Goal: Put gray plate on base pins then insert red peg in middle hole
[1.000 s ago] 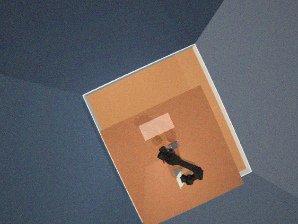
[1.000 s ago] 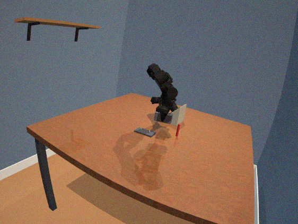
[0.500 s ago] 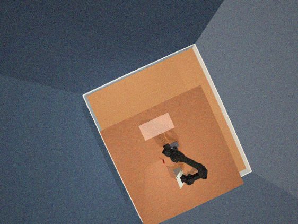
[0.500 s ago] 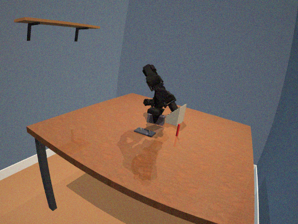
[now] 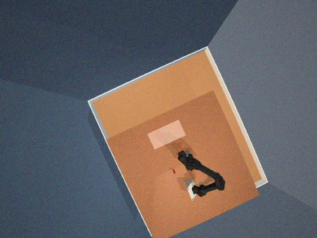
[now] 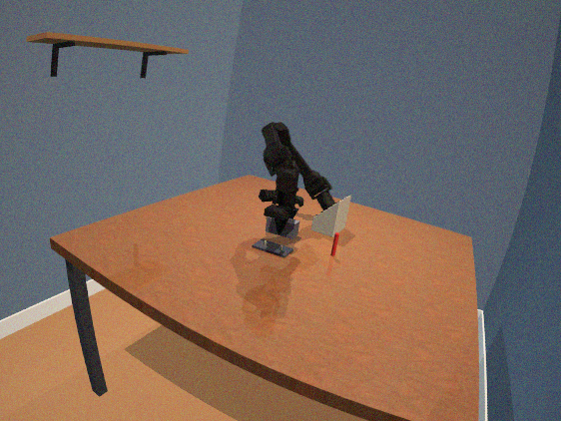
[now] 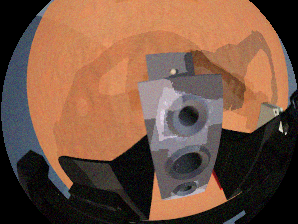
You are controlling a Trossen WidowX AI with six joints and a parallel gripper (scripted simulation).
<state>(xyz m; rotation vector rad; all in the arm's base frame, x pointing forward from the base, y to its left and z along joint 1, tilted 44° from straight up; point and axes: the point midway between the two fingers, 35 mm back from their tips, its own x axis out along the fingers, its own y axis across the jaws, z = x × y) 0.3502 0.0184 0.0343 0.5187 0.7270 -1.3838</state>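
My gripper tip is 10 mm past the gray base, 30 mm to the left of it and 70 mm above it. The rest, counted from my gripper tip: red peg (120 mm behind, 140 mm to the left, 40 mm below); then gray plate (30 mm above).
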